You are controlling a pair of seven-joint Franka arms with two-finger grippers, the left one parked.
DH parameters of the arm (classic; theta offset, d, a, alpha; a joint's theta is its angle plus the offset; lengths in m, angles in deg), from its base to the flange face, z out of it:
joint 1: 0 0.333 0 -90
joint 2: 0 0 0 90
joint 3: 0 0.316 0.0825 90
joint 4: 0 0 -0.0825 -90
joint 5: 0 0.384 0 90
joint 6: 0 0 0.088 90
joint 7: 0 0.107 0 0
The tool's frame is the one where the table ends.
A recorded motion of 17 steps. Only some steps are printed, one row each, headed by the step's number.
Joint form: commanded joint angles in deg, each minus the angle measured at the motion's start. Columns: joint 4, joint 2, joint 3, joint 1, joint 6, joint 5, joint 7.
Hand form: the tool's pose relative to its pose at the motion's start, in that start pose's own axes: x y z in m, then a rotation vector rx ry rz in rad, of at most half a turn. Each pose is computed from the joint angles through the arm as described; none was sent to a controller.
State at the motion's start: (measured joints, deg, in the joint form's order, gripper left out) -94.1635 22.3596 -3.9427 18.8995 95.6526 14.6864 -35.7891
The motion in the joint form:
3: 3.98 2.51 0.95 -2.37 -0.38 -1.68 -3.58
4: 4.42 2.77 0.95 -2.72 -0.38 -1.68 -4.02
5: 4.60 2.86 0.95 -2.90 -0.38 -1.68 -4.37
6: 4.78 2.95 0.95 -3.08 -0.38 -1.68 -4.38
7: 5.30 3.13 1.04 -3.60 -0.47 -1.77 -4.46
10: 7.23 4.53 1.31 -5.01 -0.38 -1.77 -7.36
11: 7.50 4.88 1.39 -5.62 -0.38 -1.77 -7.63
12: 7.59 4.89 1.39 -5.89 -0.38 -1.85 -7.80
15: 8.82 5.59 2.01 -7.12 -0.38 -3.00 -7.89
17: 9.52 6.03 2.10 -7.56 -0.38 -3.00 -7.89
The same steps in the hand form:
3: 0.0029 0.0221 -0.0109 -0.0263 0.0080 -0.0497
4: 0.0023 0.0259 -0.0128 -0.0274 0.0124 -0.0525
5: 0.0017 0.0277 -0.0138 -0.0279 0.0147 -0.0561
6: 0.0012 0.0296 -0.0148 -0.0284 0.0170 -0.0538
7: -0.0004 0.0338 -0.0182 -0.0306 0.0223 -0.0498
10: -0.0009 0.0487 -0.0230 -0.0343 0.0374 -0.0846
11: -0.0031 0.0548 -0.0229 -0.0319 0.0399 -0.0805
12: -0.0048 0.0573 -0.0242 -0.0333 0.0417 -0.0796
15: -0.0071 0.0670 -0.0288 -0.0490 0.0419 -0.0751
17: -0.0074 0.0715 -0.0309 -0.0506 0.0477 -0.0705

